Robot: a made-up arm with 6 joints.
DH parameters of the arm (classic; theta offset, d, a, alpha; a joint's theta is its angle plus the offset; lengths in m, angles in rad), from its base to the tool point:
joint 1: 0 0.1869 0 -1.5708
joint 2: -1.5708 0 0.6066 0
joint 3: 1.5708 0.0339 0 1.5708
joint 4: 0 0.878 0 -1.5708
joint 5: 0 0 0 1.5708
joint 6: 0 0.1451 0 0
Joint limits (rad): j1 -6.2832..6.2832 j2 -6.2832..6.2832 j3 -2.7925..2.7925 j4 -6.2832..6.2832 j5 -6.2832..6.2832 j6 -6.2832..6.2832
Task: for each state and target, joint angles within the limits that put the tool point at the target. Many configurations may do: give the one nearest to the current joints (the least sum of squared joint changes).
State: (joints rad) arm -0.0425 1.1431 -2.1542 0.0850 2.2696 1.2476
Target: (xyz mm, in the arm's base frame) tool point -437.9 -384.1 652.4
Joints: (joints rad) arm 0.7607 0.3864 -2.2304 -0.0808 2.0857 1.2476
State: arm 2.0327 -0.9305 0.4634 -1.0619 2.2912 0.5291
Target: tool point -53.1 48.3 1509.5
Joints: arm 2.5250 -0.2753 0.4712 -0.4515 2.4033 0.5291
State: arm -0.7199 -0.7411 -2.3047 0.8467 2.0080 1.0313
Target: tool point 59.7 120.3 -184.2
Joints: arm -0.7959 -1.1236 -2.7925 0.8380 2.1032 1.0313
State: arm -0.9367 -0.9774 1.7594 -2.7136 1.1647 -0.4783
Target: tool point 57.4 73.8 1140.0
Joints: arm -1.1813 -1.2421 1.9948 -3.4838 1.3242 -0.4783
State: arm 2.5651 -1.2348 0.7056 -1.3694 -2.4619 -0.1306
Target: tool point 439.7 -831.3 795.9
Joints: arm 2.1731 -1.6839 1.2433 -1.4275 -2.5939 -0.1306
